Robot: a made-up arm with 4 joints.
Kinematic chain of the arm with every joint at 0, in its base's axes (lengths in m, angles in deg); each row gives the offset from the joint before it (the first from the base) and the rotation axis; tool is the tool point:
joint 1: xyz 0 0 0.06 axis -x
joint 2: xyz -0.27 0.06 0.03 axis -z
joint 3: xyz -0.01 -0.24 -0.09 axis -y
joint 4: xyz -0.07 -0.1 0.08 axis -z
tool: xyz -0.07 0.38 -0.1
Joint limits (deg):
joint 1: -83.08..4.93
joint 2: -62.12..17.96
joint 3: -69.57..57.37
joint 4: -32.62..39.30
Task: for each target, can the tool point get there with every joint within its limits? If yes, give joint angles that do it. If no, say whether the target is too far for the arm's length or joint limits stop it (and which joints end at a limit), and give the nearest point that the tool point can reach.
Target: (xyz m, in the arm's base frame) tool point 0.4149 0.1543 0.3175
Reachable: no: joint limits stop it (at a limit: joint 1, joint 4) | nearest point -0.1671 0.0807 0.1431 | short by 0.612 m
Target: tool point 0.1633 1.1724 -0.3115
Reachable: no: too far | nearest point -0.3000 0.3349 -0.1015 | short by 0.980 m
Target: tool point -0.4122 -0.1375 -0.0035
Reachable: yes | joints -39.23 -54.78 -26.50 -18.87
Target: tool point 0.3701 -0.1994 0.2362
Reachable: no: joint limits stop it (at a limit: joint 1, joint 4) | nearest point -0.1722 0.0225 0.1317 | short by 0.595 m
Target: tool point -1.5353 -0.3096 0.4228
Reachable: no: too far | nearest point -0.6001 -0.0295 0.1707 | short by 1.008 m
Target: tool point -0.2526 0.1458 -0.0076
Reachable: yes | joints -27.41 -43.52 -39.91 33.39
